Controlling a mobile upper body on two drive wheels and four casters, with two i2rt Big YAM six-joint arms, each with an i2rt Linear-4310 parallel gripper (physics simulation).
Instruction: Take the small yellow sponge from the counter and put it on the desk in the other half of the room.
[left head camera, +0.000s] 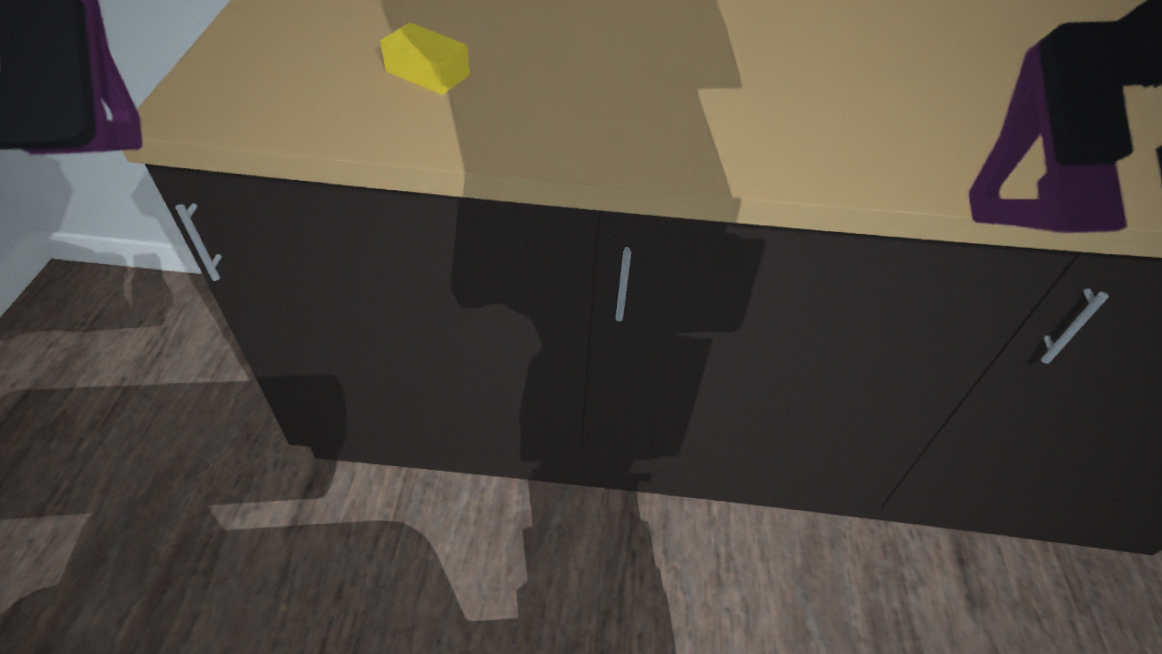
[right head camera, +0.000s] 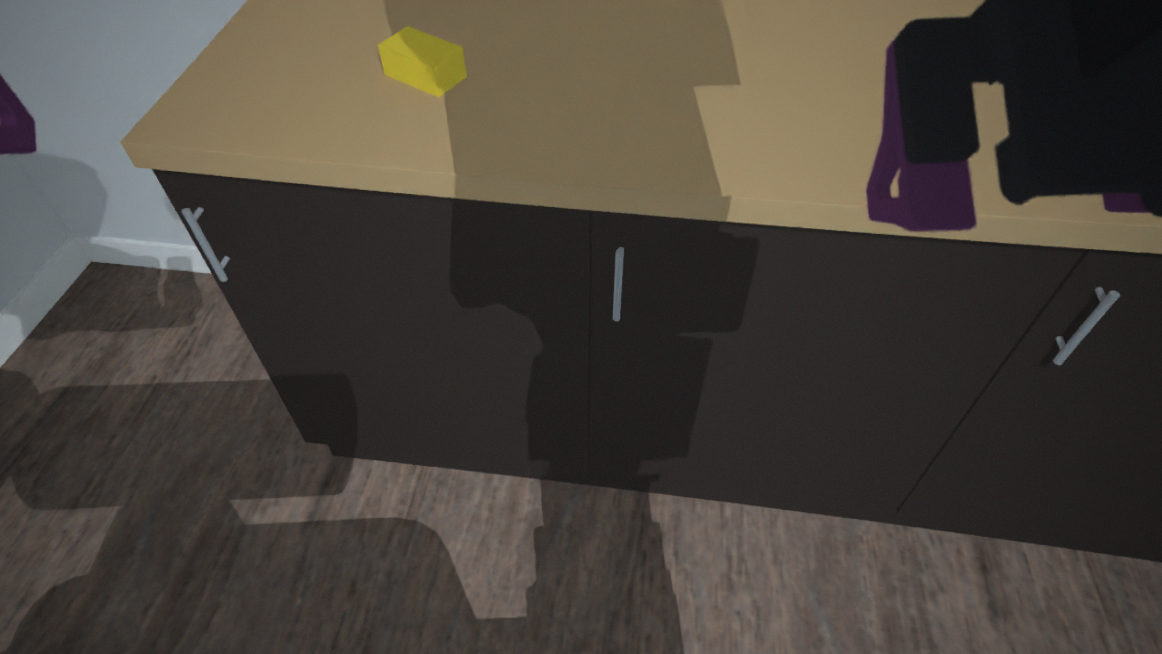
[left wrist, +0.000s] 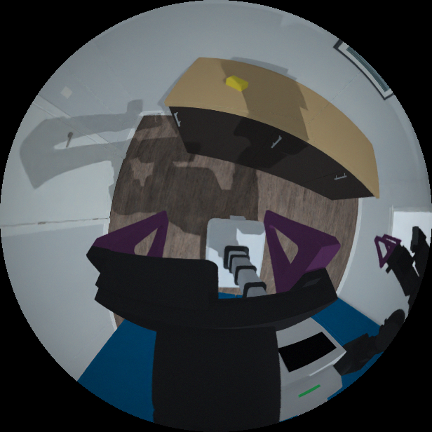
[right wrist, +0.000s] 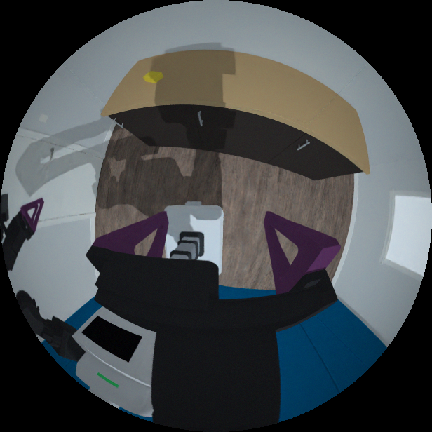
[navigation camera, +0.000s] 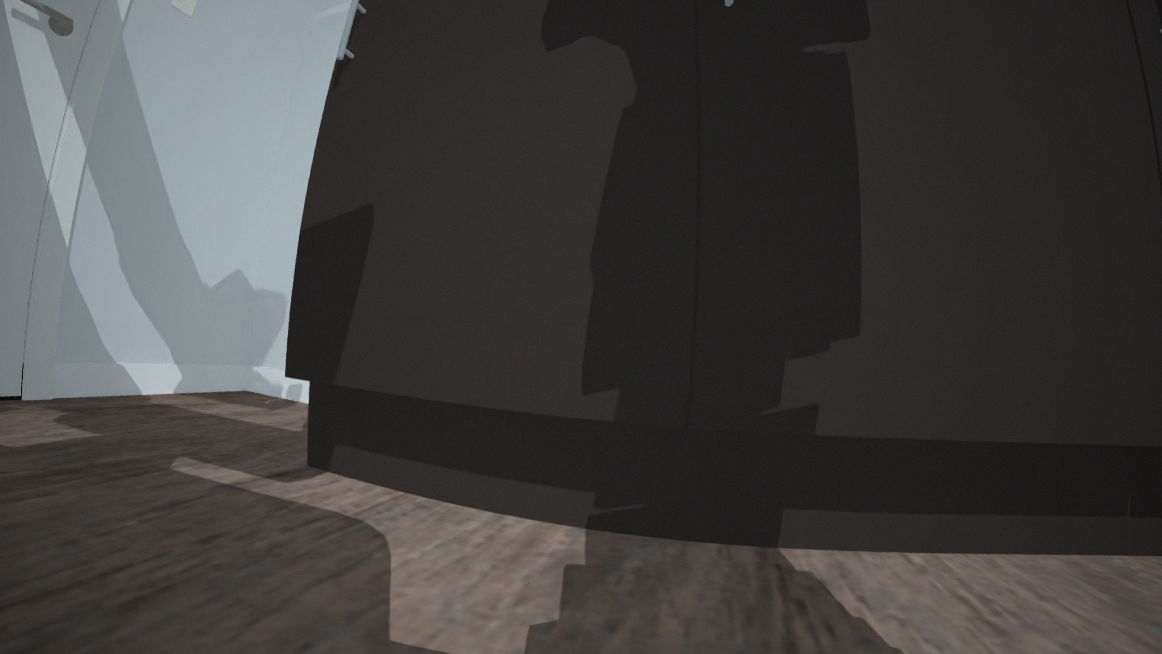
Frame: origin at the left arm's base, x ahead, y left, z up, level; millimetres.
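Seen in the pictures: right gripper, between the fingertips: (left head camera: 1084, 203) (right head camera: 986, 200).
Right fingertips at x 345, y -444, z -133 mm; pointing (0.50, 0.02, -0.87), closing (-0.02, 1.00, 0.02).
Offsets run from my right fingertips to a thing's middle. "pt": to the spot under its first point. Level surfaces: height alone.
The small yellow sponge {dx +732, dy +369, dz -344 mm} (left head camera: 425, 60) (right head camera: 422, 63) (left wrist: 237, 83) (right wrist: 153, 77) lies on the tan counter {dz -366 mm} (left head camera: 853, 121) (right head camera: 260, 105) (left wrist: 340, 125) (right wrist: 290, 90), near its left end and set back from the front edge. My left gripper (left wrist: 215, 215) is open and empty; part of it shows at the left edge of both head views, left of the sponge. My right gripper (right wrist: 215, 216) (right head camera: 1022, 203) is open and empty, well to the right of the sponge. Both are apart from the sponge. The desk does not show in these views.
Dark cabinet doors (left head camera: 365, 324) (navigation camera: 455, 243) with metal handles {pt dx +461, dy +107, dz -526 mm} (left head camera: 622, 284) (right head camera: 617, 284) face me under the counter, close in front of the base. A wall (navigation camera: 203, 203) and a door (navigation camera: 32, 243) stand at the left. A window (right wrist: 410, 232) shows at the right wall.
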